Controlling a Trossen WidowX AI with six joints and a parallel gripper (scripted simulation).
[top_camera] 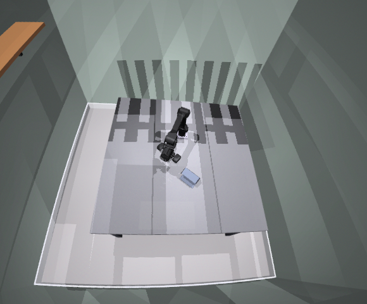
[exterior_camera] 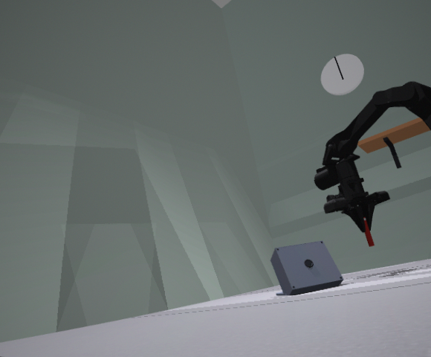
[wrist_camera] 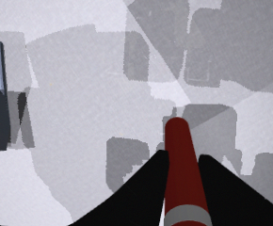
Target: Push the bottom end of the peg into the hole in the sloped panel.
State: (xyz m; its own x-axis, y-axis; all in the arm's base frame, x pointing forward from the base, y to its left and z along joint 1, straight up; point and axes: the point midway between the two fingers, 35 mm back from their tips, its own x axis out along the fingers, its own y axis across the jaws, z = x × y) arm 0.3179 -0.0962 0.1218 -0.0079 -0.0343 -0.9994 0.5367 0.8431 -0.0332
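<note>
The dark sloped panel is 10 cm ahead of my gripper tip, 20 cm to the left of it and 7 cm below it. The rest, counted from my gripper tip: round red peg 2 cm above.
</note>
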